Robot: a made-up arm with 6 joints. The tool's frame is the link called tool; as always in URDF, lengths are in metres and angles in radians.
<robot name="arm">
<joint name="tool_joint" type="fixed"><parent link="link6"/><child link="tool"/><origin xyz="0.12 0.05 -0.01" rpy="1.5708 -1.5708 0"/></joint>
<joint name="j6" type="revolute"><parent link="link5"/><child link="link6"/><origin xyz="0.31 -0.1 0.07"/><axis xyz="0 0 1"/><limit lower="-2.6" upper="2.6" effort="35" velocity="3"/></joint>
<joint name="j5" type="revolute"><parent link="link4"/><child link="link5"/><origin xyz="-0.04 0.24 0.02" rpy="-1.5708 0 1.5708"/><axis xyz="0 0 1"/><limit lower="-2.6" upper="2.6" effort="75" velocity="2.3"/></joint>
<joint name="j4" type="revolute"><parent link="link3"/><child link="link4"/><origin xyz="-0.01 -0.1 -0.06" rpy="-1.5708 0 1.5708"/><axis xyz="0 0 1"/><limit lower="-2.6" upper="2.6" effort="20" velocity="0.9"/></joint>
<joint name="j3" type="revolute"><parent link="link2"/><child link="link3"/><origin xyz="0.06 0.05 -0.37" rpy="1.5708 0 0"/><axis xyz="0 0 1"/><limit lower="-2.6" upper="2.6" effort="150" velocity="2.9"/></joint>
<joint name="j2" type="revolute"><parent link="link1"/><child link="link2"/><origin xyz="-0.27 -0.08 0.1" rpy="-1.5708 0 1.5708"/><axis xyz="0 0 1"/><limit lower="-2.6" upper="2.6" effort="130" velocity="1.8"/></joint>
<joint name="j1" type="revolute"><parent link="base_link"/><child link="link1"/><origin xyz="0 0 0.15" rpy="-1.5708 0 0"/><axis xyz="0 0 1"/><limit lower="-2.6" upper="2.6" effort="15" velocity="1"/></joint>
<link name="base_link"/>
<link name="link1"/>
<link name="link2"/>
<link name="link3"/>
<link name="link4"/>
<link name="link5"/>
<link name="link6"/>
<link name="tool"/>
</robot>
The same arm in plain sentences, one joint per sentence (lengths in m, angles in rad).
The arm has six revolute joints in a row. What follows holds with every joint at zero, and every direction is one of the base frame's. The first joint lies 0.15 m along +z from the base frame's origin and rotates about +y, from -2.6 to 2.6 rad. The second joint lies 0.27 m along -x and 0.1 m along +y and 0.08 m along +z from the first joint and rotates about -x, from -2.6 to 2.6 rad. The third joint lies 0.37 m along +x and 0.05 m along -y and 0.06 m along -z from the second joint and rotates about +y, from -2.6 to 2.6 rad. The fourth joint lies 0.1 m along +x and 0.06 m along -y and 0.01 m along +z from the third joint and rotates about +z, from -2.6 to 2.6 rad. The fifth joint lies 0.04 m along +x and 0.24 m along -y and 0.02 m along +z from the fourth joint and rotates about +x, from -2.6 to 2.6 rad. The sixth joint lies 0.07 m along +x and 0.31 m along -y and 0.1 m along +z from the fifth joint and rotates about +x, from -2.6 to 2.6 rad. The tool frame, which is the frame that the pose is given for, lies 0.01 m along -x and 0.12 m along -y and 0.05 m along -z from the sixth joint; its axes are the base frame's turned by roll 0, pitch 0 and yaw 0 rad (as in URDF: about the fixed x, then y, then z).
